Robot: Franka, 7 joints.
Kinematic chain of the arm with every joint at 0, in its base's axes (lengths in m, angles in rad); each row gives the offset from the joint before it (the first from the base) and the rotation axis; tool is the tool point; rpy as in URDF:
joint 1: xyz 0 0 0.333 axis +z
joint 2: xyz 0 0 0 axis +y
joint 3: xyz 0 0 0.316 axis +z
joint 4: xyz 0.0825 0 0 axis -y
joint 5: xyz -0.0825 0 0.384 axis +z
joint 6: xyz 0 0 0 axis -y
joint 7: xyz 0.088 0 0 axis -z
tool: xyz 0 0 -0.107 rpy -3.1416 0 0
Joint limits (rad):
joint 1: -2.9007..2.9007
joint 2: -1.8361..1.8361
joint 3: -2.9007..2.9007
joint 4: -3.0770..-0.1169
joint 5: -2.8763..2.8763
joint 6: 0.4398..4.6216
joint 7: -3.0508..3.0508
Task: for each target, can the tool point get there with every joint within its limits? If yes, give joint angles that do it. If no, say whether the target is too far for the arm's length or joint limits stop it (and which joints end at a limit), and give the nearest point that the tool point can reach.
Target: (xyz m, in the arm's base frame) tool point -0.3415 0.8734 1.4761
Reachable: no: too far | nearest point -0.1981 0.5068 0.9963 | short by 0.621 m
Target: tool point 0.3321 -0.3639 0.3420
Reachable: yes | joints -2.3817 0.3557 1.5205 -2.2621 0.3238 2.0171 -1.0277
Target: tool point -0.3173 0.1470 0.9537
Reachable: yes | joints 0.1218 -0.6468 0.3002 -0.4408 -1.7361 4.1394 -0.2862
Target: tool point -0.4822 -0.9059 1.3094
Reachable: no: too far | nearest point -0.2920 -0.5486 0.9243 | short by 0.559 m
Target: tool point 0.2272 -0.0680 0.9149
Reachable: yes | joints 0.0577 -0.8588 -0.1082 -1.8675 -0.4724 2.1772 -0.6512
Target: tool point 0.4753 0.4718 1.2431
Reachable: no: too far | nearest point 0.3609 0.3582 1.0240 | short by 0.272 m
